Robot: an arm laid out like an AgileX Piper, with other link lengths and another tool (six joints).
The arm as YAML. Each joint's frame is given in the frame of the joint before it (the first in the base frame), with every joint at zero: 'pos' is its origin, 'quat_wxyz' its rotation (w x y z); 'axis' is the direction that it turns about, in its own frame. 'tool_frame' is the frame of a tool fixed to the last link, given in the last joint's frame.
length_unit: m
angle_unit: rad
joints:
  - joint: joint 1
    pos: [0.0, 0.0, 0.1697]
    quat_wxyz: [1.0, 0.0, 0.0, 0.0]
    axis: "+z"
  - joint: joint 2
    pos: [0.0, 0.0, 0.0]
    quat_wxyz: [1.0, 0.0, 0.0, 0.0]
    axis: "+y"
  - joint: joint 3
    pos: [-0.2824, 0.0, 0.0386]
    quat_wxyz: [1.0, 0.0, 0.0, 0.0]
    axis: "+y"
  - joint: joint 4
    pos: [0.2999, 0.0, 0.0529]
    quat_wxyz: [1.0, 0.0, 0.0, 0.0]
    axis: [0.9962, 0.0, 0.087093]
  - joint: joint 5
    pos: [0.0, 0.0, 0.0]
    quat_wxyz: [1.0, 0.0, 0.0, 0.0]
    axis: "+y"
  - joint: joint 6
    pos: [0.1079, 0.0, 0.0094]
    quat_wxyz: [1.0, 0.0, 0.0, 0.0]
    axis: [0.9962, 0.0, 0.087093]
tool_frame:
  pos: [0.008, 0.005, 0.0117]
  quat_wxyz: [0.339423, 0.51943, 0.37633, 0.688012]
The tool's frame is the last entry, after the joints.
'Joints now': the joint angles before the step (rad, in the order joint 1, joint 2, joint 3, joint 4, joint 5, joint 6). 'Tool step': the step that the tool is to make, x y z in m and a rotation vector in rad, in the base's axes. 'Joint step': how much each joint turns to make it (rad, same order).
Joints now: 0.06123 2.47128 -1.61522 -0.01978 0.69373 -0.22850
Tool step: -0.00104 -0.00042 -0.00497 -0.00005 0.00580 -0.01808
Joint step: 0.00001 0.01005 0.00003 -0.00261 -0.00402 0.02008
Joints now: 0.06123 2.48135 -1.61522 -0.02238 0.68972 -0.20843
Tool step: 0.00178 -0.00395 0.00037 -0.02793 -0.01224 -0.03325
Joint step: 0.00000 0.00000 -0.00102 -0.05102 -0.00738 0.06975
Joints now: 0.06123 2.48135 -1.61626 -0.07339 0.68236 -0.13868
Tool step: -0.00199 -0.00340 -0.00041 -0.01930 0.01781 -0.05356
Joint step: 0.00000 0.00001 -0.00003 -0.03423 0.02351 0.07658
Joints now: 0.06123 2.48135 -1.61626 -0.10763 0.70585 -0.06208
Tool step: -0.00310 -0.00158 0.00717 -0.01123 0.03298 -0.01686
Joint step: -0.00001 -0.01614 0.00002 -0.00915 0.05149 0.01918
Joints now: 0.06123 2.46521 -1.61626 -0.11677 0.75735 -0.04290
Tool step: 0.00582 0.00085 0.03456 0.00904 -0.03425 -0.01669
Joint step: -0.00001 -0.07018 -0.00002 0.01228 0.03611 0.00558
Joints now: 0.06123 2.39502 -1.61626 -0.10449 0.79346 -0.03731
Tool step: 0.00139 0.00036 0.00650 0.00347 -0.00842 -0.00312
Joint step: 0.00000 -0.01202 -0.00199 0.00426 0.00543 -0.00001
